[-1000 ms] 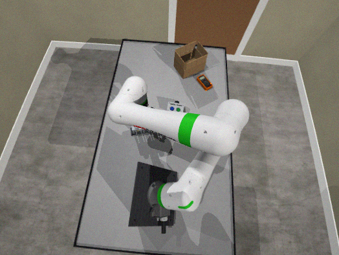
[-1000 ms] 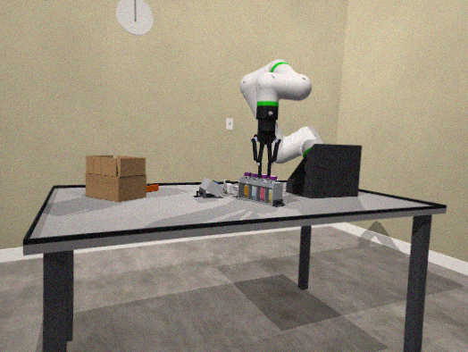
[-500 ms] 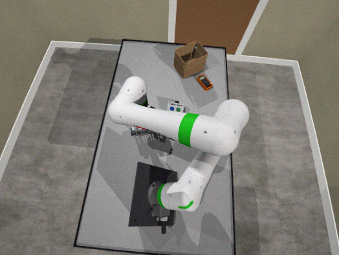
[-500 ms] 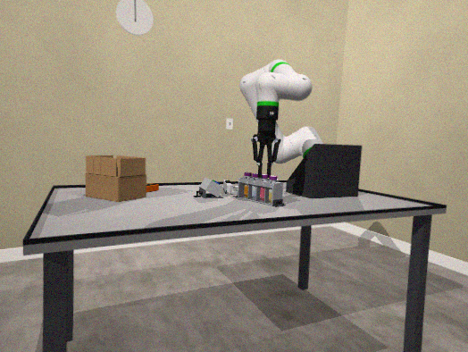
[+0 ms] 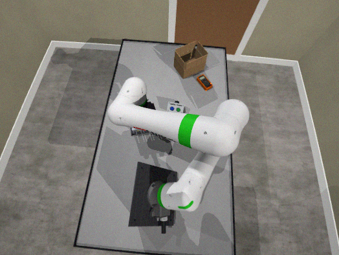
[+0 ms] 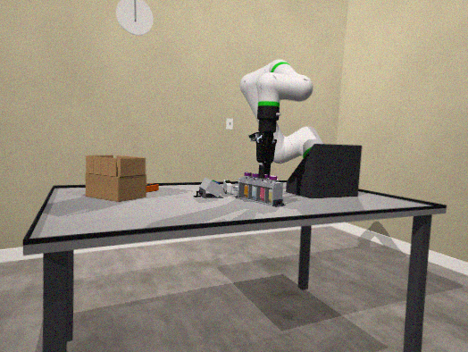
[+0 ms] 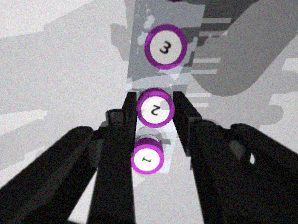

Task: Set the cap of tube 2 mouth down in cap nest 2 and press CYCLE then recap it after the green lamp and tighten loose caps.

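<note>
The purple cap marked 2 is 30 mm below my hand. Also, from my hand: cap 1: 50 mm to the left, 30 mm below, 10 mm behind; then cap 3: 50 mm to the right, 30 mm below, 10 mm ahead; then cap 4: 100 mm to the right, 30 mm below, 20 mm ahead.
</note>
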